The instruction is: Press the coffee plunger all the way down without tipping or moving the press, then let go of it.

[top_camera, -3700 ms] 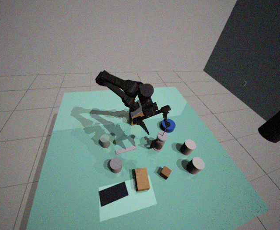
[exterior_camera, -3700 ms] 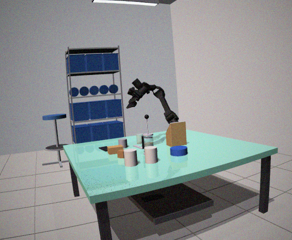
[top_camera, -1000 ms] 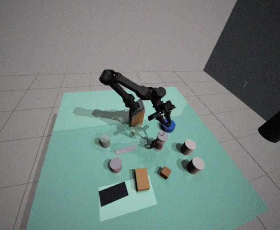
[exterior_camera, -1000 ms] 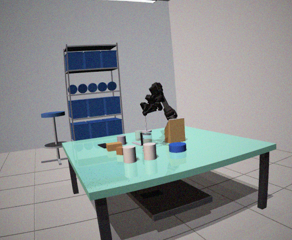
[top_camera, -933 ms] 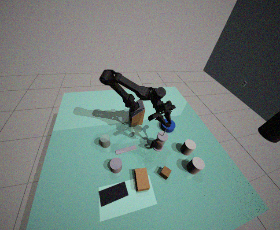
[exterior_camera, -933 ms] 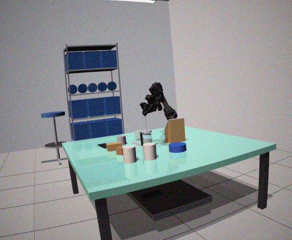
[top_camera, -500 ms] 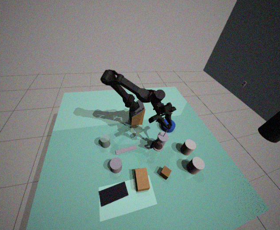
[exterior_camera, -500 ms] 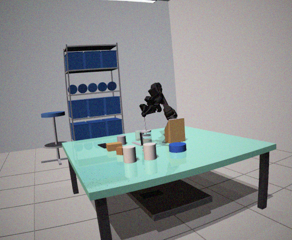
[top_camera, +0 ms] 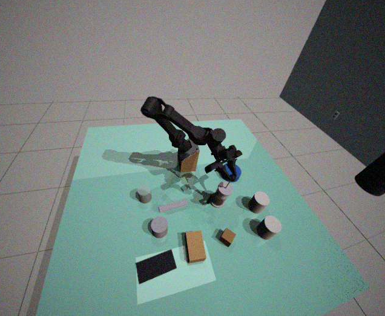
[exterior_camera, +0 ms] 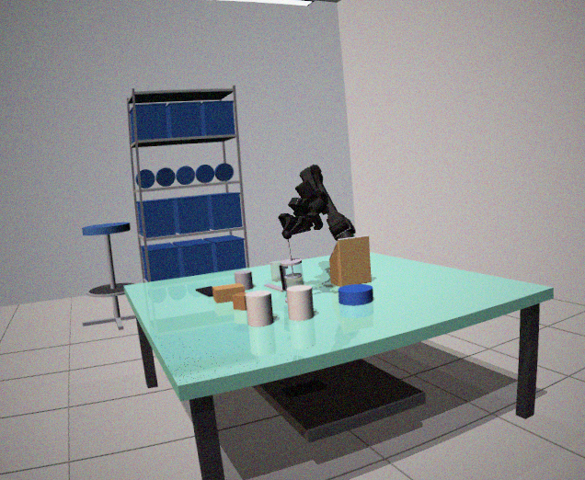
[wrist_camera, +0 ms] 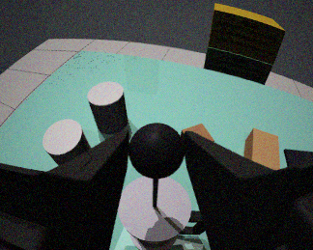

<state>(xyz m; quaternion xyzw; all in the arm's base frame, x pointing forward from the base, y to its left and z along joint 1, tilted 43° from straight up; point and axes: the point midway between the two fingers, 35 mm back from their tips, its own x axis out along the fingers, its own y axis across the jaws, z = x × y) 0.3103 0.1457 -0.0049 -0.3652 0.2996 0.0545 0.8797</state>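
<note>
Now: gripper tip 120 mm above the coffee press, 20 mm to the left of it and 10 mm past it.
</note>
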